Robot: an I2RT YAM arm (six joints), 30 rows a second.
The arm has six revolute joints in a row. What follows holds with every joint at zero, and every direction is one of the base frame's.
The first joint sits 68 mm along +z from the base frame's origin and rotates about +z.
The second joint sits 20 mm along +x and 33.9 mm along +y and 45.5 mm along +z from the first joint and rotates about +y.
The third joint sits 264 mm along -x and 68.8 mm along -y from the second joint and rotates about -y.
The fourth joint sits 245 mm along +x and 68.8 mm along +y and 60 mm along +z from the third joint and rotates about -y.
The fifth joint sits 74 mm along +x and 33.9 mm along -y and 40.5 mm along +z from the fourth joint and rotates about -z.
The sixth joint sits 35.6 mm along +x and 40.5 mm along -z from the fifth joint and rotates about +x.
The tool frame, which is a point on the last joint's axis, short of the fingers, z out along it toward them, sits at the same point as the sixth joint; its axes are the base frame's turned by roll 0, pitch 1.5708 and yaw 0 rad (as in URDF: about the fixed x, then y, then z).
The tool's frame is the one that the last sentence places.
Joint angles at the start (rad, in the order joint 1, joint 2, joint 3, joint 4, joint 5, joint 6):
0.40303, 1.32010, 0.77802, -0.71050, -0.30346, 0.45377
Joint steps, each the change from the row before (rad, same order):
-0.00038, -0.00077, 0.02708, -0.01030, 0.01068, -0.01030
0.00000, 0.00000, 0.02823, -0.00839, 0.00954, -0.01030
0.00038, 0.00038, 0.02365, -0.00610, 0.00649, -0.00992
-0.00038, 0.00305, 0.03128, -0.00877, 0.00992, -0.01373
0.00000, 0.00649, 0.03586, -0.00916, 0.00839, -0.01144
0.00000, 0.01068, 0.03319, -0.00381, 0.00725, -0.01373
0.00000, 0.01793, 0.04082, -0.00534, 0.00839, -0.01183
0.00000, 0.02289, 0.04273, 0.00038, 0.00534, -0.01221
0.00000, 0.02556, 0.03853, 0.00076, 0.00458, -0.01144
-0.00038, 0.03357, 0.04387, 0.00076, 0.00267, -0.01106
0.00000, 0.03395, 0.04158, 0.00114, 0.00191, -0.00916
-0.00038, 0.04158, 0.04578, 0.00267, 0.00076, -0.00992
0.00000, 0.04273, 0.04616, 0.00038, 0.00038, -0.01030
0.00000, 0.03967, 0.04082, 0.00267, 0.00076, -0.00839
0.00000, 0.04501, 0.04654, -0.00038, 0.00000, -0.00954
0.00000, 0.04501, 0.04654, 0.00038, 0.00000, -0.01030
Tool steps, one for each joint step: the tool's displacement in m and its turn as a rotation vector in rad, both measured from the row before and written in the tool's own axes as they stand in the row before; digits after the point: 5 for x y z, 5 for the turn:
-0.00457, 0.00364, -0.00557, 0.00241, -0.01990, -0.01511
-0.00496, 0.00387, -0.00567, 0.00056, -0.02127, -0.01594
-0.00422, 0.00330, -0.00467, -0.00103, -0.01756, -0.01501
-0.00574, 0.00386, -0.00568, 0.00158, -0.02130, -0.01861
-0.00673, 0.00432, -0.00579, 0.00005, -0.02124, -0.01669
-0.00691, 0.00382, -0.00417, -0.00020, -0.01949, -0.01844
-0.00866, 0.00423, -0.00380, 0.00151, -0.01891, -0.01612
-0.00980, 0.00434, -0.00271, -0.00205, -0.02025, -0.01702
-0.00906, 0.00345, -0.00082, -0.00034, -0.01411, -0.01464
-0.01043, 0.00340, 0.00067, -0.00097, -0.01117, -0.01327
-0.00988, 0.00299, 0.00165, -0.00099, -0.00870, -0.01115
-0.01102, 0.00274, 0.00352, -0.00126, -0.00672, -0.01115
-0.01068, 0.00246, 0.00432, -0.00078, -0.00365, -0.01116
-0.00955, 0.00184, 0.00483, -0.00039, -0.00378, -0.00925
-0.01030, 0.00176, 0.00590, -0.00033, -0.00107, -0.00980
-0.01013, 0.00150, 0.00634, -0.00052, -0.00179, -0.01073

